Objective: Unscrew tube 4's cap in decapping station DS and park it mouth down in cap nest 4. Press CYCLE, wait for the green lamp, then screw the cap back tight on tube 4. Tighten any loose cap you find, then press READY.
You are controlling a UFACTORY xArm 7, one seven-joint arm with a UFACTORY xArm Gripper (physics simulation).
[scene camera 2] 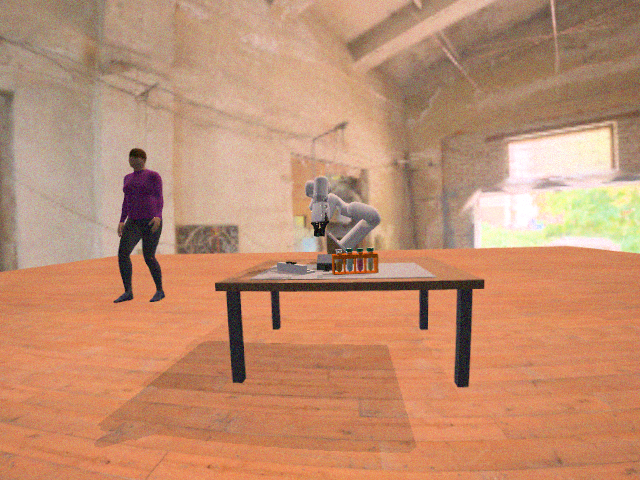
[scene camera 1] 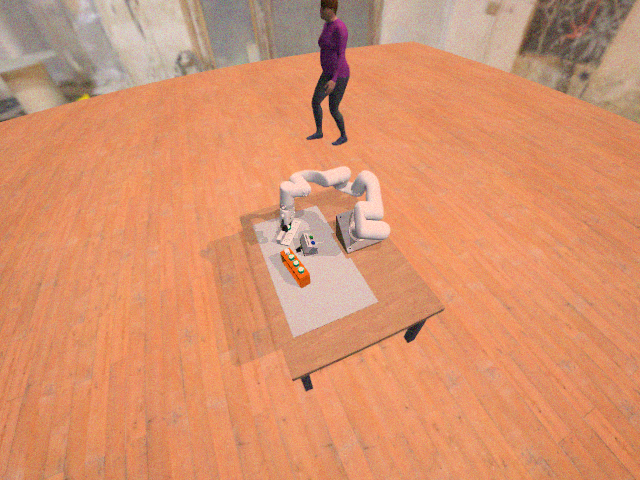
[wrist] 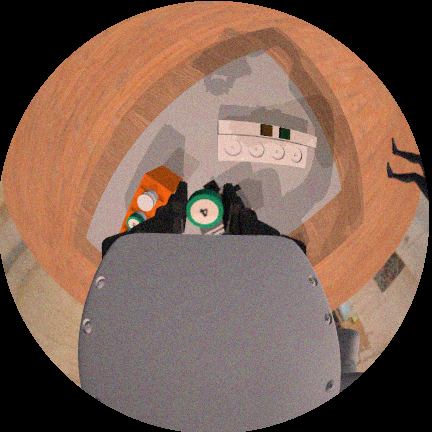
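Seen in the pictures: gripper, fingertip midpoint: (scene camera 2: 319, 236) (scene camera 1: 286, 228) (wrist: 204, 195); arm's base at its link origin: (scene camera 2: 343, 247).
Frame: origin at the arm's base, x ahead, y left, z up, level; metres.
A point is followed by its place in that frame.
My gripper (scene camera 1: 286, 227) {x 0.411, y -0.086, z 0.093 m} (scene camera 2: 319, 233) {x 0.411, y -0.086, z 0.093 m} (wrist: 204, 195) {x 0.411, y -0.086, z 0.093 m} is shut on the green-rimmed cap 4 (wrist: 204, 211) {x 0.403, y -0.081, z 0.111 m}, held raised above the table, label towards the wrist camera. In the wrist view the white block with four round nests (wrist: 244, 150) {x 0.395, y -0.171, z -0.080 m} lies ahead and to the right of it; the block also shows in the scene views (scene camera 1: 285, 239) {x 0.421, y -0.171, z -0.082 m} (scene camera 2: 293, 268) {x 0.432, y -0.221, z -0.066 m}. The nests look empty; their numbers are unreadable. The orange rack (scene camera 1: 303, 281) {x 0.411, y 0.201, z -0.038 m} (wrist: 165, 176) {x 0.454, y -0.015, z -0.040 m} holds the uncapped tube 4 (scene camera 2: 338, 264) {x 0.460, y 0.013, z -0.043 m} (wrist: 147, 201) {x 0.443, y 0.010, z 0.028 m} at one end and three green-capped tubes. Whether those caps are loose cannot be told.
A grey box (scene camera 1: 310, 246) {x 0.303, y -0.004, z -0.018 m} (scene camera 2: 324, 262) {x 0.339, y -0.074, z -0.049 m} with a green and a blue button stands between rack and arm base. The nest block's ridge carries a brown window (wrist: 266, 130) {x 0.412, y -0.223, z -0.037 m} and a dark green window (wrist: 284, 133) {x 0.389, y -0.255, z -0.037 m}. A person (scene camera 1: 333, 56) (scene camera 2: 142, 206) stands away from the table.
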